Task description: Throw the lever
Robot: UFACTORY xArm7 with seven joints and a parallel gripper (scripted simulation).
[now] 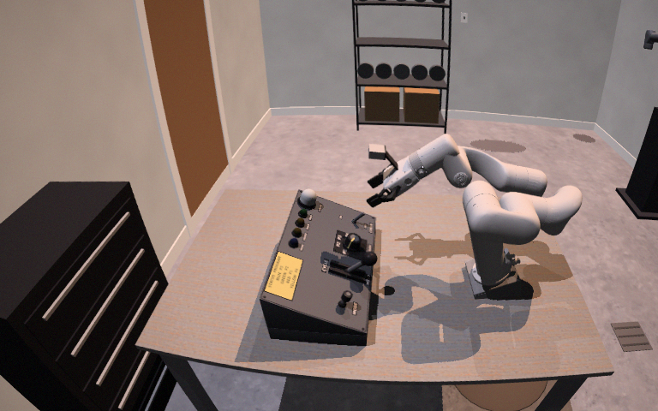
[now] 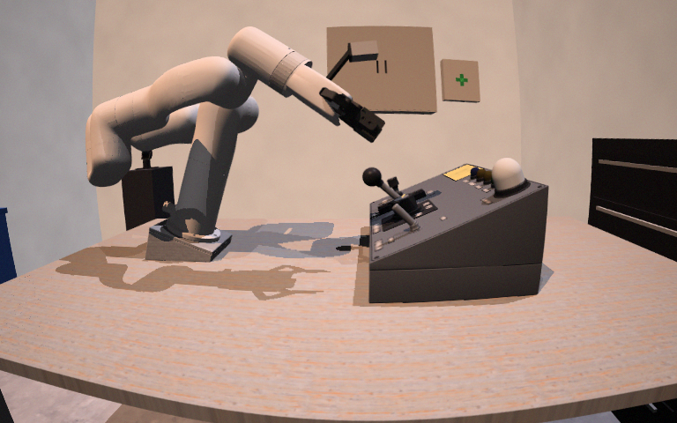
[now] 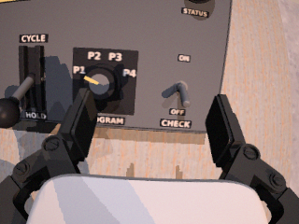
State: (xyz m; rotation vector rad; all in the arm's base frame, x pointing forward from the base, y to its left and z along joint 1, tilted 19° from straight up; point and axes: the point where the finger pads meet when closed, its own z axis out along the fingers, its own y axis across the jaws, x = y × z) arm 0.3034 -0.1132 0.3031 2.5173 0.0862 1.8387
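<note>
The program rotary knob lies 50 mm ahead of my hand, 80 mm to the left of it and 130 mm below it. From my hand the other things lie so: dark grey console 80 mm ahead, 130 mm to the left, 150 mm below; then small mode toggle 40 mm ahead, 310 mm to the left, 120 mm below.
</note>
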